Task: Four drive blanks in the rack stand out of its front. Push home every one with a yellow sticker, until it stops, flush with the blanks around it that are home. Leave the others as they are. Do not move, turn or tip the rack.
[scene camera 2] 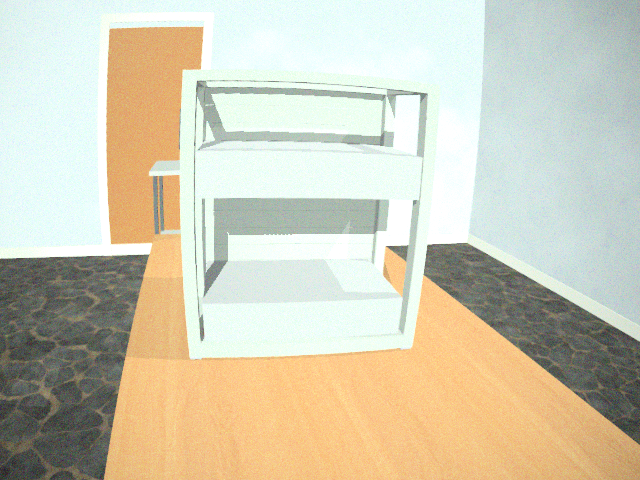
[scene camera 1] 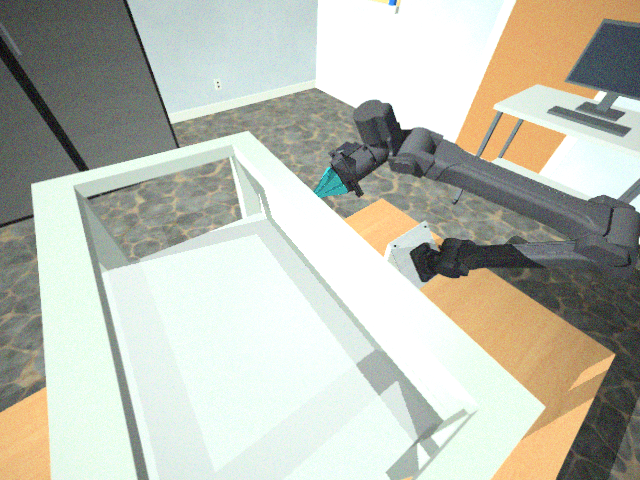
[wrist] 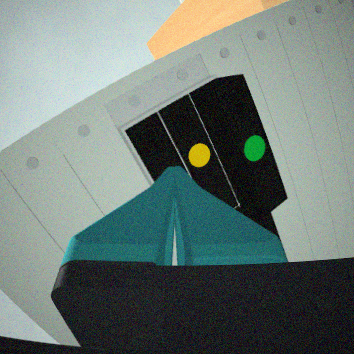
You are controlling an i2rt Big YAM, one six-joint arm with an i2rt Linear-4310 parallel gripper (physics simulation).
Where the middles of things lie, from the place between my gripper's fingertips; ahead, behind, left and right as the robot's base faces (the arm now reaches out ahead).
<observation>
I see the pale rack point(scene camera 1: 284, 338) 23 cm ahead of my hand, 19 cm to the left of it and 14 cm below it.
</observation>
